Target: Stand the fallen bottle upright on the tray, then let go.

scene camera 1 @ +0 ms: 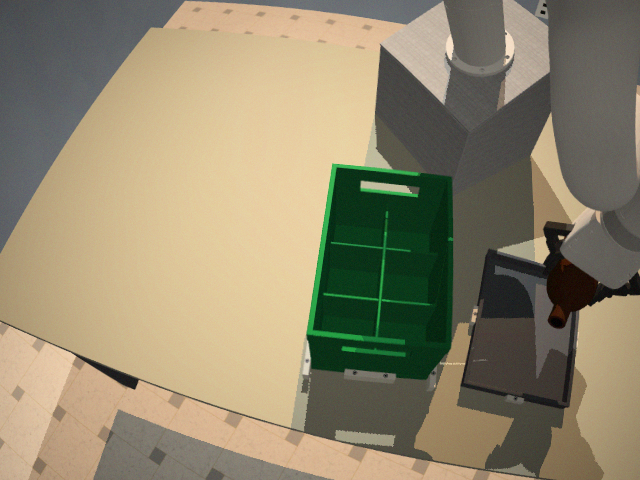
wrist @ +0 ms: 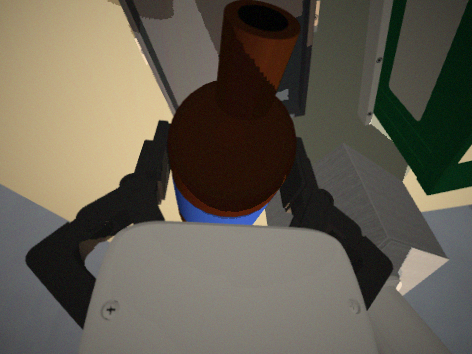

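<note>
The brown bottle is clear of the tray floor, over the right part of the dark tray in the scene view. Its open neck points to the front of the scene view and to the top of the wrist view. A blue band shows below its shoulder in the wrist view; its base is hidden. My gripper is shut on the bottle, with one dark finger on each side of its body. The bottle's exact tilt is hard to tell.
A green crate with dividers and several compartments stands left of the tray in the scene view. The grey robot pedestal stands behind them. Small light brackets sit at the edges of the crate and tray.
</note>
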